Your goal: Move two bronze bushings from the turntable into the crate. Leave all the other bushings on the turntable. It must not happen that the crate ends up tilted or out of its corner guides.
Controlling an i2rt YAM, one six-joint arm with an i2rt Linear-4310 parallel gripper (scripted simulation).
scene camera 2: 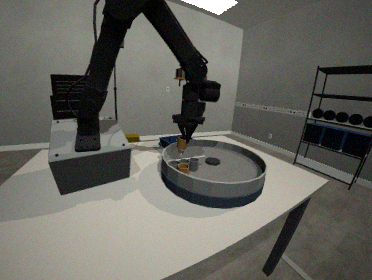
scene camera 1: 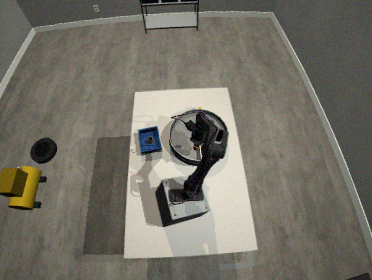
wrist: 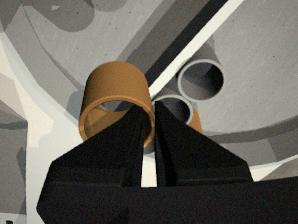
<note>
I see my gripper (scene camera 2: 186, 142), a bronze bushing (wrist: 113, 81) and a turntable (wrist: 249, 47).
My gripper also shows in the wrist view (wrist: 149, 110).
</note>
